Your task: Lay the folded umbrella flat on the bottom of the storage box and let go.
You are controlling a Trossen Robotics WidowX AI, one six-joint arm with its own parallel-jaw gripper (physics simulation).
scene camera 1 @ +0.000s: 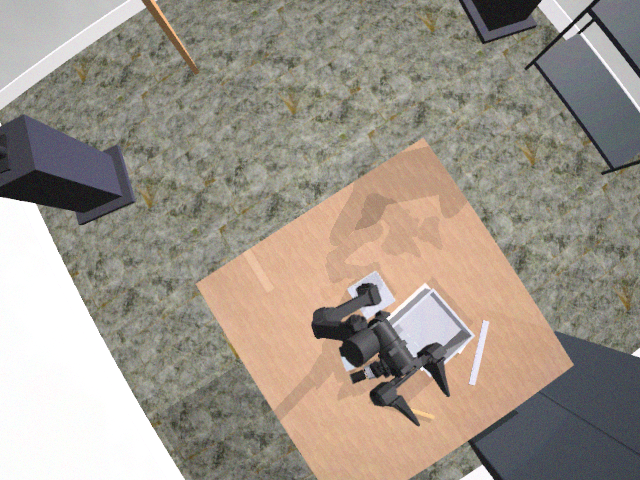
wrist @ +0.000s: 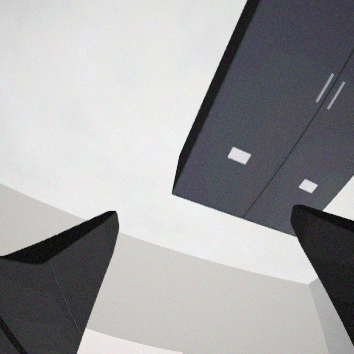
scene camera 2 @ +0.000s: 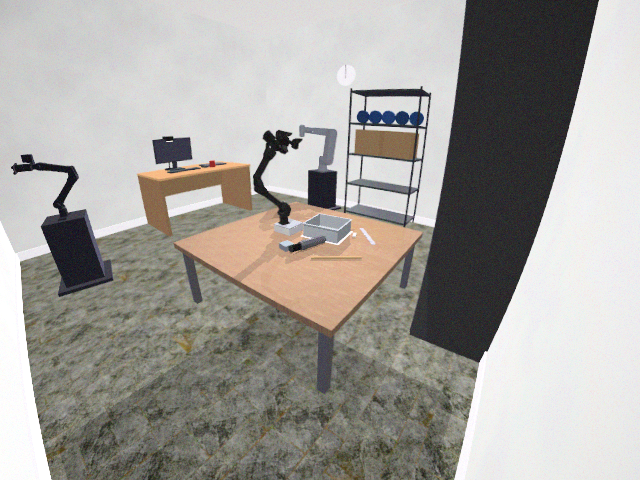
Labels:
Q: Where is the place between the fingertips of my gripper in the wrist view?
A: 206,217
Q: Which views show the storage box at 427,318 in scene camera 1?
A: Scene camera 1 and scene camera 2 only.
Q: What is my gripper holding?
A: Nothing.

